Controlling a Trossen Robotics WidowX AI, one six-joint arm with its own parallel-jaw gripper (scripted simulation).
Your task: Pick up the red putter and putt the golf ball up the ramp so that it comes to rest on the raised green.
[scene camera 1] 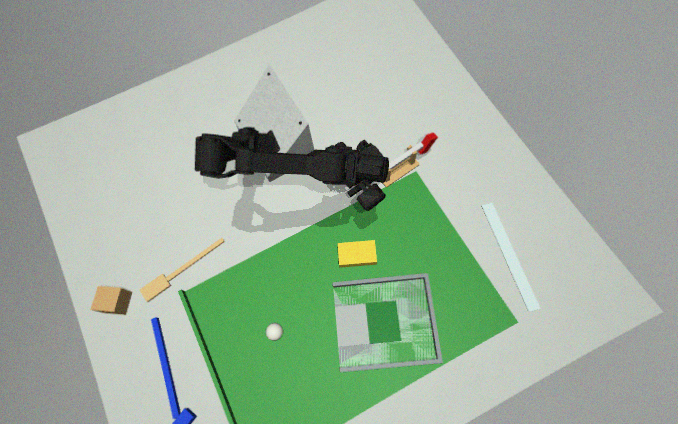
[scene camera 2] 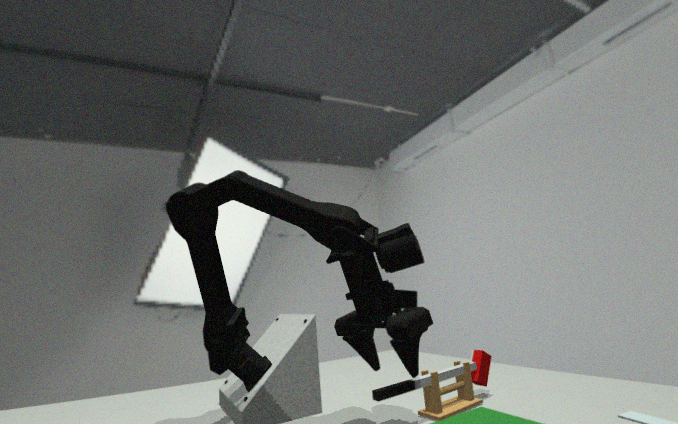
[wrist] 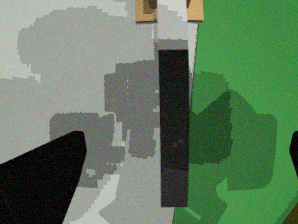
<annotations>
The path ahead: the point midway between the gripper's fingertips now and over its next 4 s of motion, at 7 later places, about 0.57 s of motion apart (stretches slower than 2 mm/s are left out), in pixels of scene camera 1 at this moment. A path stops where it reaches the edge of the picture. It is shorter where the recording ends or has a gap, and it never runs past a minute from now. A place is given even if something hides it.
My gripper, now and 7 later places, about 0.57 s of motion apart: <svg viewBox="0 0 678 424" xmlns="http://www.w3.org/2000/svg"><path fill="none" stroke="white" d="M362 184L362 187L362 190L361 191L360 189L360 177L332 204L283 229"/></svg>
</annotations>
